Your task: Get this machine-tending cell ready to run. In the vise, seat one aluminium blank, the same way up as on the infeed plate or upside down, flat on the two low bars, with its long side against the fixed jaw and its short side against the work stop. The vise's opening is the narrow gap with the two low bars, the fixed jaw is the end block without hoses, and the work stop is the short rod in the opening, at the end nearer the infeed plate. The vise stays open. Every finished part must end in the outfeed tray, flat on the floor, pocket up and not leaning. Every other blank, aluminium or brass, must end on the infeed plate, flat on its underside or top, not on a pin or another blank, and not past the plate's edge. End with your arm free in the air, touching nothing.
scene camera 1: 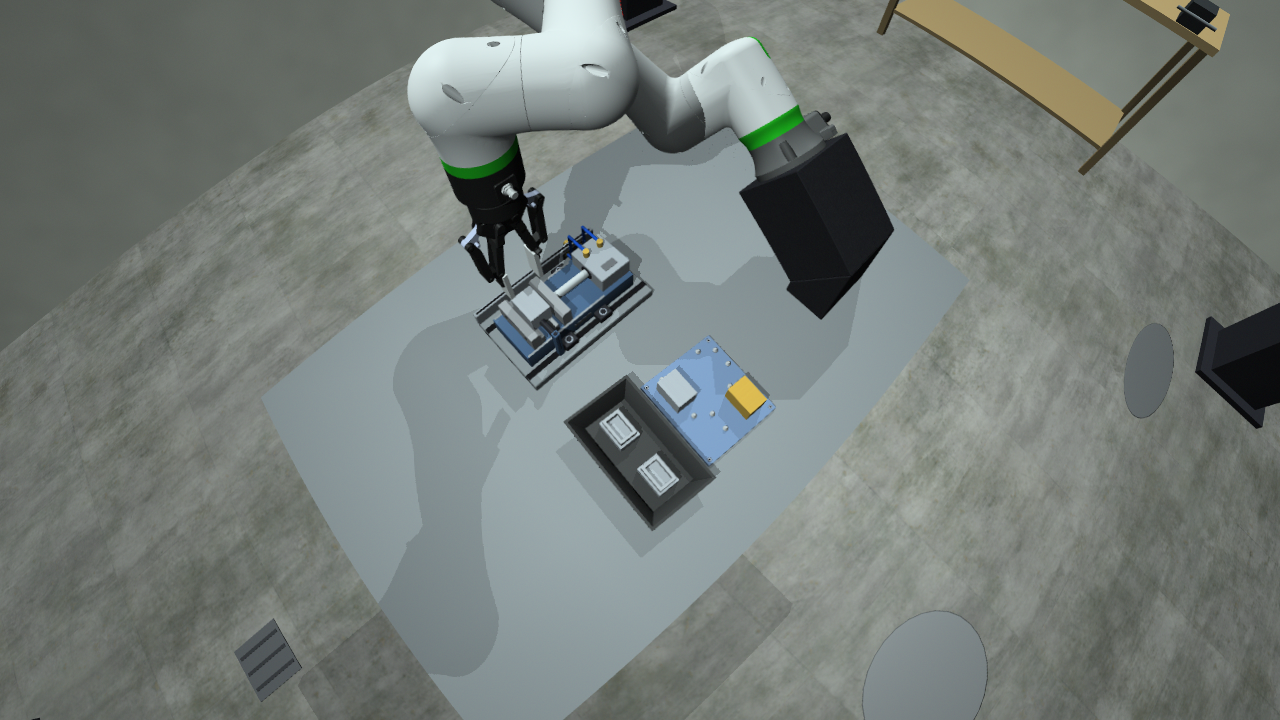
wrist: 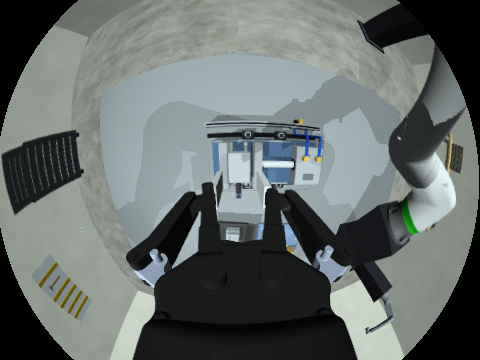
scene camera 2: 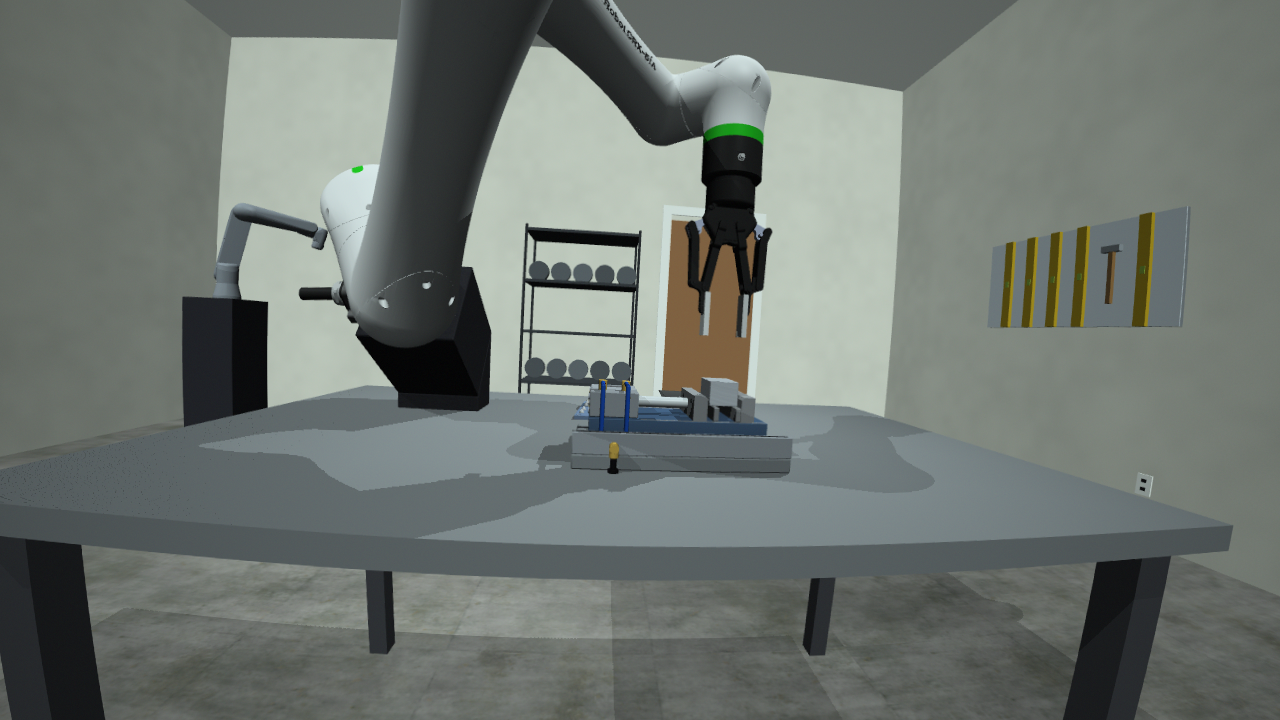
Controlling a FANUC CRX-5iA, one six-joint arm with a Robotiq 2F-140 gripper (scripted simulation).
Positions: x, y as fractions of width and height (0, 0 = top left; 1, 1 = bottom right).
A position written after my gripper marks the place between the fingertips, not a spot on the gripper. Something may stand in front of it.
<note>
I see my gripper (wrist: 0.50, 0.50), a brass blank (scene camera 1: 0.58, 0.55) and an aluminium blank (scene camera 1: 0.41, 0.42).
</note>
